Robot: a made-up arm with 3 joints. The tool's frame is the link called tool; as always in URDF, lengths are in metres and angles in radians. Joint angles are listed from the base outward. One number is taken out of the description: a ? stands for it. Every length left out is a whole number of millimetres.
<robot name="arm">
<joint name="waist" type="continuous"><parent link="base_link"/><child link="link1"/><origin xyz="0 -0.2 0.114" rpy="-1.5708 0 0"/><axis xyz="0 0 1"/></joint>
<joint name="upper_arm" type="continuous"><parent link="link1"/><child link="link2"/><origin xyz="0.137 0.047 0" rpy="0 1.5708 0"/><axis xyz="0 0 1"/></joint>
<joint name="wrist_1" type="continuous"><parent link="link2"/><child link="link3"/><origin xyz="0.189 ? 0" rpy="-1.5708 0 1.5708"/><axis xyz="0 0 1"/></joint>
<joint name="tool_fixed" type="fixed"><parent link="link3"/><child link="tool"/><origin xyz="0.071 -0.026 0" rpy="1.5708 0 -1.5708"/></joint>
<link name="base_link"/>
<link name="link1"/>
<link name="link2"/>
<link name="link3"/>
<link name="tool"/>
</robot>
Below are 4 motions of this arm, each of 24 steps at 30 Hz.
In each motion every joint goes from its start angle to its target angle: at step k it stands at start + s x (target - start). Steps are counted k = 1, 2, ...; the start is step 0. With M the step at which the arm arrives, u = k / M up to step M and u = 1 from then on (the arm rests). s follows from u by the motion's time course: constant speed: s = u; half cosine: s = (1 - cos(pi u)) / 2; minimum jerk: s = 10 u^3 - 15 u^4 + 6 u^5.
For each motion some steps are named. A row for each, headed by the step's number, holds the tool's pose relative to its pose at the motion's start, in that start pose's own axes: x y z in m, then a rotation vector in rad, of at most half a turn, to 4 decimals.
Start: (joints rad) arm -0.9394 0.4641 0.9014
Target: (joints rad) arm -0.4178 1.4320 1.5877
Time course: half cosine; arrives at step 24
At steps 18, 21, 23, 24:
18: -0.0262 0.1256 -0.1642 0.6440 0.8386 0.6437
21: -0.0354 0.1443 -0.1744 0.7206 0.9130 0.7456
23: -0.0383 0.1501 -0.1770 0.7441 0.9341 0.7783
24: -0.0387 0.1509 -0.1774 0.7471 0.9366 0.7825

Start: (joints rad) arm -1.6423 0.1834 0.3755
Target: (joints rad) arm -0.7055 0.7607 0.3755
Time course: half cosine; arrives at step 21
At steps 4, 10, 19, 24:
4: -0.0101 0.0051 -0.0248 0.0528 0.0796 0.0027
10: -0.0808 0.0361 -0.1159 0.2942 0.4130 -0.0296
19: -0.2221 0.1013 -0.1738 0.6403 0.8288 -0.1953
24: -0.2285 0.1047 -0.1742 0.6551 0.8453 -0.2057

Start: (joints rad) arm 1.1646 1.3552 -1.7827
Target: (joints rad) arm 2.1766 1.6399 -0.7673
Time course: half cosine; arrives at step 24
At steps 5, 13, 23, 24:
5: -0.0118 -0.0188 0.0251 -0.1059 0.1257 -0.0128
13: -0.0534 -0.0632 0.1665 -0.5637 0.6342 -0.2021
23: -0.0735 -0.0318 0.3077 -0.9320 0.9889 -0.5652
24: -0.0736 -0.0311 0.3090 -0.9352 0.9916 -0.5696

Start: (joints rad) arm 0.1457 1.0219 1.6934
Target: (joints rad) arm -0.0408 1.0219 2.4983
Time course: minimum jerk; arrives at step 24
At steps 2, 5, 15, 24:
2: -0.0004 0.0001 0.0001 -0.0008 0.0036 -0.0001
5: -0.0045 0.0007 0.0016 -0.0102 0.0457 -0.0015
15: -0.0527 0.0094 0.0263 -0.1067 0.5122 -0.0469
24: -0.0729 0.0149 0.0407 -0.1405 0.7059 -0.0814

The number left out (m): 0.059
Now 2 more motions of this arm.
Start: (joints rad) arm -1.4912 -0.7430 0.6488
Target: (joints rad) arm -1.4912 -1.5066 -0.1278
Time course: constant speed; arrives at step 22
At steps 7, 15, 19, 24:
7: -0.0133 -0.0268 0.0479 -0.2107 -0.2459 -0.1221
15: -0.0351 -0.0409 0.1118 -0.4883 -0.5174 -0.1973
19: -0.0479 -0.0397 0.1454 -0.6389 -0.6459 -0.2071
24: -0.0578 -0.0347 0.1706 -0.7559 -0.7377 -0.2015

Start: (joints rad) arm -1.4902 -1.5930 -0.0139
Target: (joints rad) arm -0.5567 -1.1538 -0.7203
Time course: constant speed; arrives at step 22
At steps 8, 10, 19, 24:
8: 0.0477 0.0889 -0.0185 0.2052 -0.2343 0.3141
10: 0.0529 0.1136 -0.0218 0.2681 -0.2823 0.3845
19: 0.0420 0.2241 -0.0313 0.5957 -0.4352 0.6518
24: 0.0267 0.2572 -0.0329 0.7165 -0.4609 0.7209

